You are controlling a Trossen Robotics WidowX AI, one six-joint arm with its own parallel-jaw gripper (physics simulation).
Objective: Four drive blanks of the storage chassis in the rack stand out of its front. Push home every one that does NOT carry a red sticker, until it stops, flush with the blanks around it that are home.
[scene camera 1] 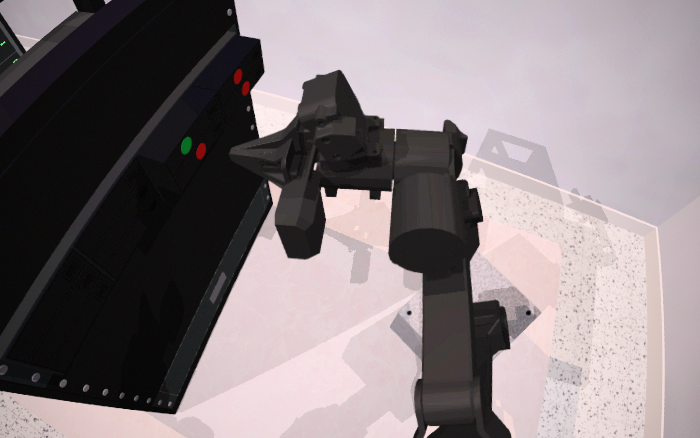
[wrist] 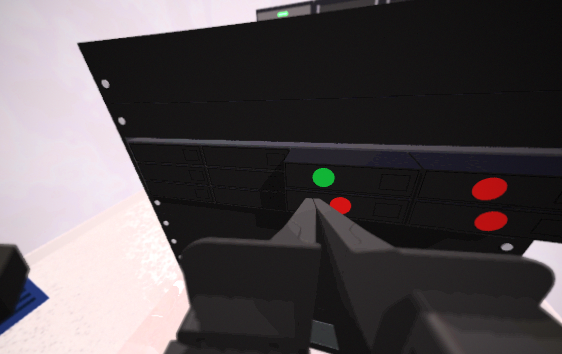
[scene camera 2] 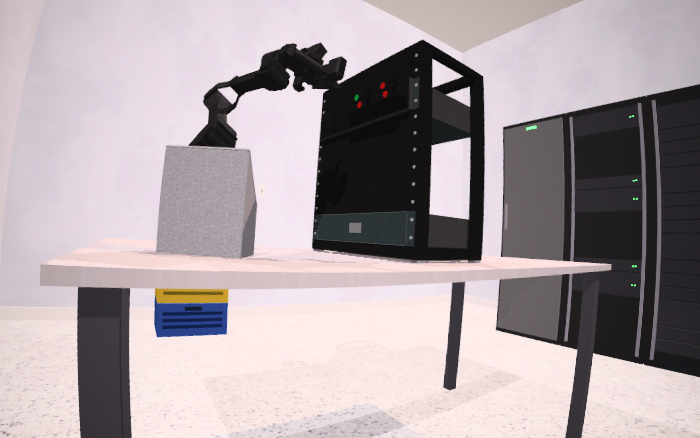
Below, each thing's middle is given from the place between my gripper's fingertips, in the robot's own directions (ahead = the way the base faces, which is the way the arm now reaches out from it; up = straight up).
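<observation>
I see that the black rack [scene camera 1: 121,274] is 2 cm to the left of my hand and 18 cm below it, and that the rack is also 24 cm ahead of my hand.
</observation>
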